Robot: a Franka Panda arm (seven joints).
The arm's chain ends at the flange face. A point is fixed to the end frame.
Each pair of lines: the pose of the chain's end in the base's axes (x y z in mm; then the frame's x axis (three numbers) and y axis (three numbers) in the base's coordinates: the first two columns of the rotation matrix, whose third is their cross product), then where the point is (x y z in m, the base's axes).
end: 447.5, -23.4, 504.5, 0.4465, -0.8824, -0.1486, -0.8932, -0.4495, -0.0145
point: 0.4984 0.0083 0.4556
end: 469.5, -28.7, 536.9, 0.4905, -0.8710, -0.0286, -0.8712, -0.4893, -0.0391
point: 0.5229 0.0006 0.4892
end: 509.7, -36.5, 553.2, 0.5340, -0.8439, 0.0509, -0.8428, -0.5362, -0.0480
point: 0.5639 -0.0074 0.5063
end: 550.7, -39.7, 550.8, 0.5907, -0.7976, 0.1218, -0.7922, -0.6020, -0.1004
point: 0.6063 -0.0076 0.5076
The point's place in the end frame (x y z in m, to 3 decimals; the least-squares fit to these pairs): 0.002 -0.059 0.050
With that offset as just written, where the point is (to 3 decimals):
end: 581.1, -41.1, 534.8, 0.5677, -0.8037, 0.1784, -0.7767, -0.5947, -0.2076
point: 0.642 -0.009 0.499
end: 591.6, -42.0, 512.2, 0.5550, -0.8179, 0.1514, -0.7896, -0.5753, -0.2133
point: 0.652 -0.010 0.477
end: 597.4, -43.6, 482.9, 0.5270, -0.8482, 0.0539, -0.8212, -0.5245, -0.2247
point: 0.658 -0.011 0.448
